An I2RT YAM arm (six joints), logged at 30 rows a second.
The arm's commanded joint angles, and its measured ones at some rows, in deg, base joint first. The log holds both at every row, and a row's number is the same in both.
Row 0, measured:
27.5, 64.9, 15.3, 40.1, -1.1, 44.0
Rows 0 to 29, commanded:
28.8, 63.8, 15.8, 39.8, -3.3, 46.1
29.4, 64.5, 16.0, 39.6, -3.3, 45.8
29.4, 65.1, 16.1, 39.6, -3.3, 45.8
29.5, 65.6, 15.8, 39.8, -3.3, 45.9
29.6, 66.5, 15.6, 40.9, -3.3, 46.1
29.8, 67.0, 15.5, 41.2, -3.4, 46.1
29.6, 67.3, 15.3, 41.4, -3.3, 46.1
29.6, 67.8, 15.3, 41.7, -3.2, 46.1
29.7, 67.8, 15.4, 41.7, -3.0, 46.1
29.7, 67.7, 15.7, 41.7, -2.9, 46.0
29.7, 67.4, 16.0, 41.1, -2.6, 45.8
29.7, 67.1, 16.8, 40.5, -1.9, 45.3
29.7, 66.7, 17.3, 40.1, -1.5, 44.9
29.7, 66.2, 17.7, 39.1, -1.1, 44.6
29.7, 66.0, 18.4, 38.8, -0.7, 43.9
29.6, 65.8, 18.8, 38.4, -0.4, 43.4
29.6, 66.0, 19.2, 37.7, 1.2, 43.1
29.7, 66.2, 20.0, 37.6, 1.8, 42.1
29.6, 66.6, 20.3, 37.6, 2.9, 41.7
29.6, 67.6, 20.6, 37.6, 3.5, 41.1
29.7, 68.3, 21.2, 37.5, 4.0, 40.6
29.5, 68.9, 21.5, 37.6, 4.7, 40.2
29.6, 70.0, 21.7, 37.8, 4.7, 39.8
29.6, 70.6, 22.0, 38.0, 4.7, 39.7
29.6, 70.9, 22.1, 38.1, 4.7, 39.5
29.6, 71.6, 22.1, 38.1, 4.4, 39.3
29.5, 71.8, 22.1, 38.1, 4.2, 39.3
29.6, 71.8, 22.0, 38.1, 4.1, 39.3
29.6, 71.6, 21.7, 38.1, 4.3, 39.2
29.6, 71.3, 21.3, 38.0, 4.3, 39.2
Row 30, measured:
29.5, 71.6, 20.3, 36.8, 2.9, 40.7
